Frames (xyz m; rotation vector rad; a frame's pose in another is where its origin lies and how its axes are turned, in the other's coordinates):
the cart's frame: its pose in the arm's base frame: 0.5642 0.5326 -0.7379 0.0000 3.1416 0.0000
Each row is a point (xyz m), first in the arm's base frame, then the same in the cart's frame.
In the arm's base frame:
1: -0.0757 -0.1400 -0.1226
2: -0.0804 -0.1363 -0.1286
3: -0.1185 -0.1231 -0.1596
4: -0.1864 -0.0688 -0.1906
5: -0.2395 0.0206 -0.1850
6: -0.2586 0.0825 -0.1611
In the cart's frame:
1: 0.6399 -0.6726 -0.6153
2: 0.6446 -0.6689 -0.6093
3: 0.6827 -0.6557 -0.5783
4: 0.7506 -0.6014 -0.5473
5: 0.8037 -0.5120 -0.5529
6: 0.8228 -0.4501 -0.5768

